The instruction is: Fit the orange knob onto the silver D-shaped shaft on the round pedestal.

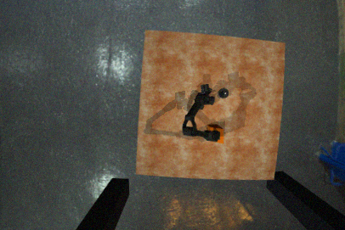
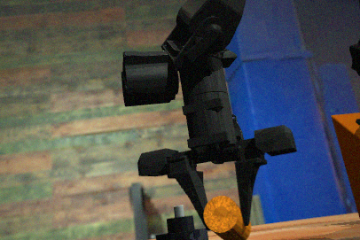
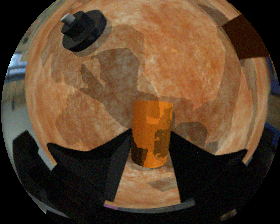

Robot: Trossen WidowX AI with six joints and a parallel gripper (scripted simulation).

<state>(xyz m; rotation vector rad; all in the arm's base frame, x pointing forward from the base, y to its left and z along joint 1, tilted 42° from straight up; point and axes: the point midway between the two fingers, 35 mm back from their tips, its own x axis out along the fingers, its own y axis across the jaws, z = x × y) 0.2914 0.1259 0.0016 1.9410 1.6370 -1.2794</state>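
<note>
The dark round pedestal is 190 mm to the right of my gripper tip, 40 mm ahead of it and 10 mm above it. The rest, counted from my gripper tip: orange knob: 10 mm to the left, 10 mm above.
</note>
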